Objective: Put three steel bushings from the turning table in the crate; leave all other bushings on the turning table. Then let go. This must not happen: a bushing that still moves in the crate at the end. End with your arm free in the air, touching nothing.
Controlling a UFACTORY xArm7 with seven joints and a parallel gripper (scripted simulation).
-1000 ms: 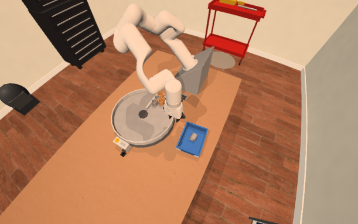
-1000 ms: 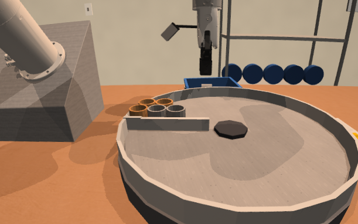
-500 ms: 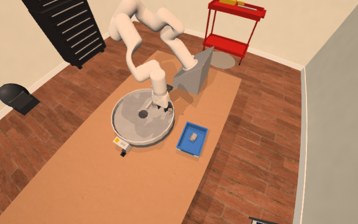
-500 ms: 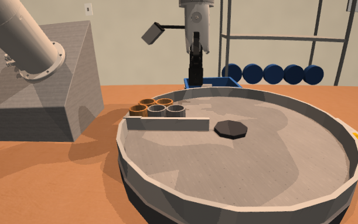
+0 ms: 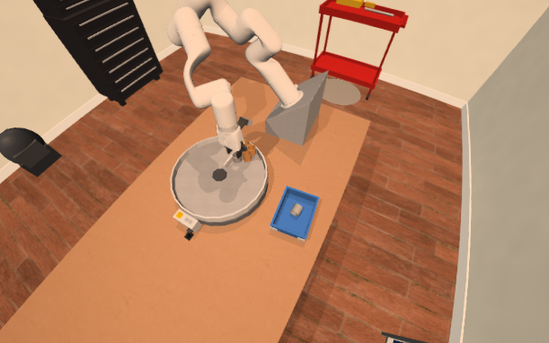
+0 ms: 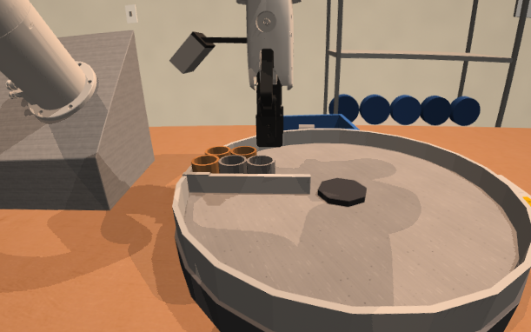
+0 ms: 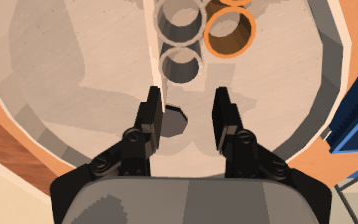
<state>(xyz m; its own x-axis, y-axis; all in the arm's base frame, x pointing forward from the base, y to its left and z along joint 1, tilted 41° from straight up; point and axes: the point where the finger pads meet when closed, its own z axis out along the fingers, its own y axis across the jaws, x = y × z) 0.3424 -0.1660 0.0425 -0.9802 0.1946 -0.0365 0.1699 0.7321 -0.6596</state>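
The blue crate is 320 mm to the left of my hand, 140 mm ahead of it and 110 mm below it. Round my hand: round grey turning table 90 mm ahead, 80 mm below, 50 mm to the right.
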